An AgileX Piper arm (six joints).
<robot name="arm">
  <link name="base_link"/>
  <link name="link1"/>
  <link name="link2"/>
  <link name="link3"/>
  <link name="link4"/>
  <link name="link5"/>
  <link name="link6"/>
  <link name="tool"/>
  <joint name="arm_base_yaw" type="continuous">
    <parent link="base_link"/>
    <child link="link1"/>
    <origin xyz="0 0 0.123" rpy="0 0 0"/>
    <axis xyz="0 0 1"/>
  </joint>
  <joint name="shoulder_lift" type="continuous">
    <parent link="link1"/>
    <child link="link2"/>
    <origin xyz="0 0 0" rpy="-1.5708 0 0"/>
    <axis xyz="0 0 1"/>
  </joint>
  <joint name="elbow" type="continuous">
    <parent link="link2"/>
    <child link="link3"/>
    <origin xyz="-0.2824 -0.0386 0" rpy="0 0 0"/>
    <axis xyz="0 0 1"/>
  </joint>
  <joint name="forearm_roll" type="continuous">
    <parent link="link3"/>
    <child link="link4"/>
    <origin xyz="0.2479 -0.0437 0" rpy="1.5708 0 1.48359"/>
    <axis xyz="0 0 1"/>
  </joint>
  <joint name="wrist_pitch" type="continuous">
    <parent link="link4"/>
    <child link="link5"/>
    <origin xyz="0 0 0" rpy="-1.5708 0 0"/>
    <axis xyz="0 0 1"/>
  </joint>
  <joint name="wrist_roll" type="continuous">
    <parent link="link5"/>
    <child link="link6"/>
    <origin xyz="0 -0.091 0" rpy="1.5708 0 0"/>
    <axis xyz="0 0 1"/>
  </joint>
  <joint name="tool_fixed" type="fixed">
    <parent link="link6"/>
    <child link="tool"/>
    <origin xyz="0 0 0" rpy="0 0 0"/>
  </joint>
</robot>
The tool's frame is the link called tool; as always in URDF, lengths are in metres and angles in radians. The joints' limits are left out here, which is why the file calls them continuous.
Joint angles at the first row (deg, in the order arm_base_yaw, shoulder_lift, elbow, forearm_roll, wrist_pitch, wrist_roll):
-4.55 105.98 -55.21 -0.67 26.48 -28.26
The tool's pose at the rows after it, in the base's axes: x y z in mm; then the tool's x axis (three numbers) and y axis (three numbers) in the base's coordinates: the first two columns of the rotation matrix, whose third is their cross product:
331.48 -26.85 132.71 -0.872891 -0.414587 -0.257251 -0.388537 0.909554 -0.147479
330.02 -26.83 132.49 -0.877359 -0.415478 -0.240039 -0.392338 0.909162 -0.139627
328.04 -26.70 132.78 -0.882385 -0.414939 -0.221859 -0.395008 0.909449 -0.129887
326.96 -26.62 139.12 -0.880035 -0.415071 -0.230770 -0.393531 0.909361 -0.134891
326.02 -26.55 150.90 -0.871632 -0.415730 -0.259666 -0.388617 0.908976 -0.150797
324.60 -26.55 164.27 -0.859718 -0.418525 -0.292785 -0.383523 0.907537 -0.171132
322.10 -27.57 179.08 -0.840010 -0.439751 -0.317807 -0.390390 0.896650 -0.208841
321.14 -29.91 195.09 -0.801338 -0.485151 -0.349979 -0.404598 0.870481 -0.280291
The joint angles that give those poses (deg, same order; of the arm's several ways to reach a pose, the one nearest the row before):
-4.55 105.98 -55.25 -0.67 27.02 -28.26
-4.55 105.98 -55.34 -0.77 28.24 -28.26
-4.55 105.85 -55.38 -0.77 29.63 -28.26
-4.55 104.70 -55.38 -0.77 30.17 -28.26
-4.55 102.64 -55.38 -0.77 30.27 -28.26
-4.55 100.29 -55.38 -0.91 30.27 -28.26
-4.55 97.67 -55.38 -2.41 30.41 -28.26
-4.55 95.02 -55.38 -5.66 28.96 -28.26

